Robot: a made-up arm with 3 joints. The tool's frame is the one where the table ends.
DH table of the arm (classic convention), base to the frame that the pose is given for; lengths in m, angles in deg. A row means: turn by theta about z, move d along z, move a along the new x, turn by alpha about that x. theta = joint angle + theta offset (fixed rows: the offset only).
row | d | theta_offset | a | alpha
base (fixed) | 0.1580 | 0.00 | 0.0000 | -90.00
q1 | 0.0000 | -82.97 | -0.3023 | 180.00
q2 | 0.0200 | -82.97 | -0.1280 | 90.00
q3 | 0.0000 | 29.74 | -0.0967 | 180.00
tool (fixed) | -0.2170 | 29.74 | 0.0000 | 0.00
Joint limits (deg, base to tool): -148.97..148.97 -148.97..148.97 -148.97..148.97
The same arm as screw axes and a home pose.
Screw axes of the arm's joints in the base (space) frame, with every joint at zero. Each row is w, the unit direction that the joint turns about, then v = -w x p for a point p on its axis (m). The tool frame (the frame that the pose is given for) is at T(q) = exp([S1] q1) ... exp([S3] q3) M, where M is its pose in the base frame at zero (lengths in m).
S1: w 0 1 0 v -0.1580 0.0000 0.0000
S2: w 0 -1 0 v -0.1420 0.0000 0.0370
S3: w 0 0 -1 v 0.0200 -0.1650 0.0000
M =
1 0 0 -0.2490
0 1 0 0.0280
0 0 1 -0.3590
0 0 0 1
Joint limits (deg, base to tool): -148.97..148.97 -148.97..148.97 -148.97..148.97

